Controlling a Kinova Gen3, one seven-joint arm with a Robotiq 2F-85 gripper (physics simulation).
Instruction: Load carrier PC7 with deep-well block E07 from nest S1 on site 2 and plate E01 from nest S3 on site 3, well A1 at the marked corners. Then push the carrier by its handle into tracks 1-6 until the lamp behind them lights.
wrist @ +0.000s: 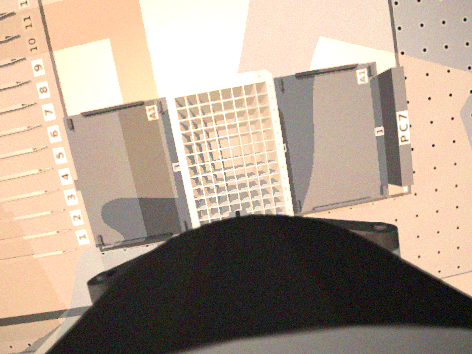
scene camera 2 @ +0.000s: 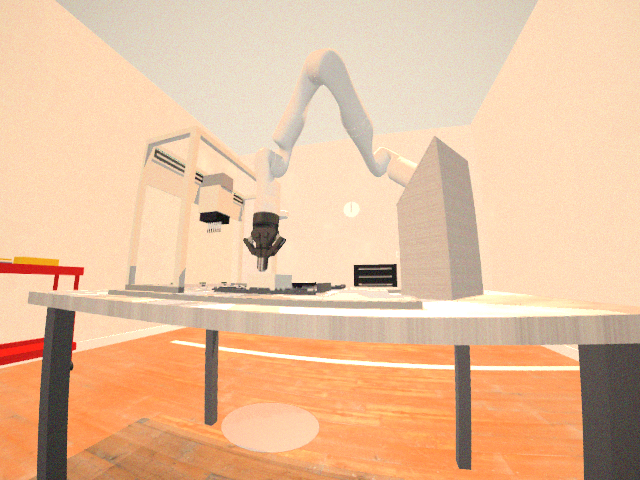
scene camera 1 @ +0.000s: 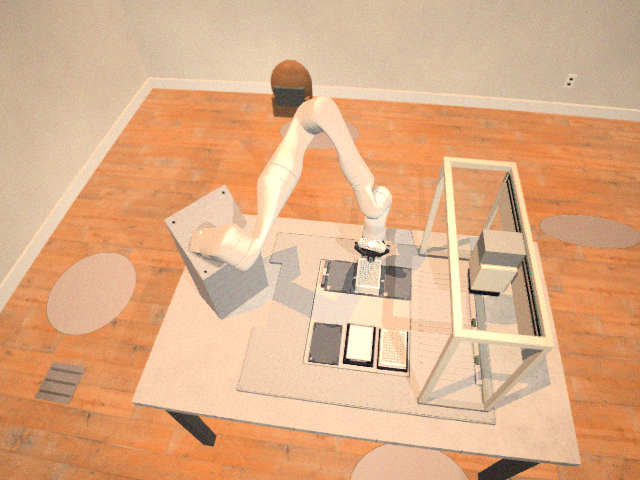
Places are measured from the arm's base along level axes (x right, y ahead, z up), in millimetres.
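Pixels of known places: gripper, fingertip midpoint: [scene camera 2: 261, 271] [scene camera 1: 370, 260]; arm's base, origin of the base link: [scene camera 2: 436, 189].
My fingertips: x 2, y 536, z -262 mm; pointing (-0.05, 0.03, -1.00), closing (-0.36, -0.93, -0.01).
For each thing: its middle in the pictures, then the offset to it from my fingertips.
- Carrier PC7, body centre: [wrist: 234, 156] [scene camera 2: 271, 287] [scene camera 1: 367, 278] dz -44, dx +45, dy -23 mm
- white deep-well block, body centre: [wrist: 232, 157] [scene camera 2: 271, 281] [scene camera 1: 368, 276] dz -27, dx +46, dy -21 mm
- plate with a well grid, body centre: [scene camera 1: 393, 348] dz -40, dx +328, dy -18 mm
- plain white plate, body centre: [scene camera 1: 359, 343] [scene camera 2: 302, 283] dz -40, dx +286, dy -119 mm
- dark nest, body centre: [scene camera 1: 325, 343] dz -50, dx +256, dy -227 mm
Carrier PC7 [scene camera 1: 341, 279] [wrist: 345, 135] is a long dark tray with three sites; its handle [wrist: 400, 125] stands at the right end in the wrist view. The white deep-well block [scene camera 1: 368, 276] [scene camera 2: 283, 281] [wrist: 231, 145] sits on the middle site, its near end hidden in the wrist view. The sites on both sides hold no plate. My gripper [scene camera 1: 370, 258] [scene camera 2: 262, 268] is shut and empty, above the block's end; its black body hides much in the wrist view. A plate with a well grid [scene camera 1: 392, 348] and a plain white plate [scene camera 1: 360, 343] sit in nests. No lit lamp can be made out.
A dark nest [scene camera 1: 325, 343] without a plate is left of the two plates. Numbered tracks [wrist: 25, 150] lie beside the carrier's left end in the wrist view. A gantry frame [scene camera 1: 451, 248] [scene camera 2: 187, 206] with a pipetting head [scene camera 1: 493, 263] [scene camera 2: 214, 201] stands over the tracks' far side.
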